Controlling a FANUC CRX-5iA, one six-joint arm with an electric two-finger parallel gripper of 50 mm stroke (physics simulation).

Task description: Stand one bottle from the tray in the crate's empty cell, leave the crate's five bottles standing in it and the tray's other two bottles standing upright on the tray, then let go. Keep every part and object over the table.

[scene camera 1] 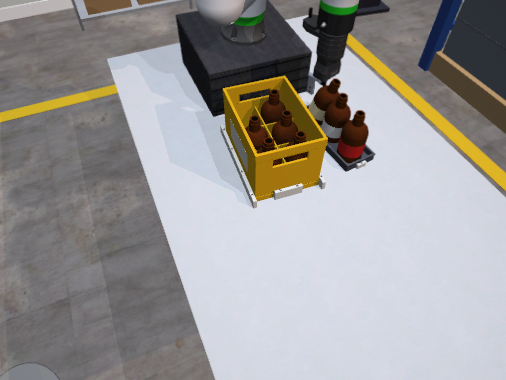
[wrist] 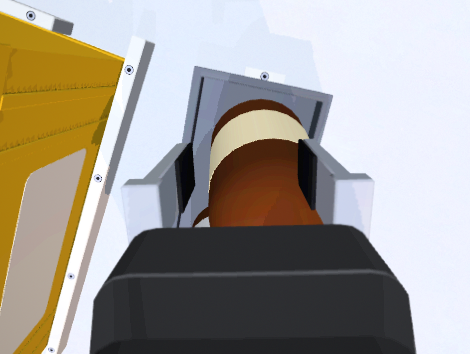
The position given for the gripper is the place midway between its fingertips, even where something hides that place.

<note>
In view: the gripper (scene camera 1: 316,89).
The gripper is seen too in the wrist view (wrist: 245,163).
</note>
